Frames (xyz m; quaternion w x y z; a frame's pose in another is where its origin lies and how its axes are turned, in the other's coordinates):
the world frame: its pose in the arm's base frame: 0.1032 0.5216 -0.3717 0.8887 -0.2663 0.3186 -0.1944
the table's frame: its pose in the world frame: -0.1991 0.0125 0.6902 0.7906 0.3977 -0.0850 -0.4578
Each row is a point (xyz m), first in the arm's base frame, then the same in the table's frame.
Working: the arm's base frame: its pose in the table's frame: 0.8088 -0.5228 -0.2134 0.7466 0.0195 0.0229 0.6646

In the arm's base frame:
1: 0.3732 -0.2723 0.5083
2: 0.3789 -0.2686 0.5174
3: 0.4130 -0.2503 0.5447
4: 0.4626 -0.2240 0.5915
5: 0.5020 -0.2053 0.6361
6: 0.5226 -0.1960 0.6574
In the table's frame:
1: 1.1524 -0.1830 0.2747
2: 1.1499 -0.1769 0.2839
3: 1.1374 -0.1409 0.3120
4: 1.1198 -0.0885 0.3599
5: 1.1085 -0.0471 0.4052
6: 1.1030 -0.0256 0.4268

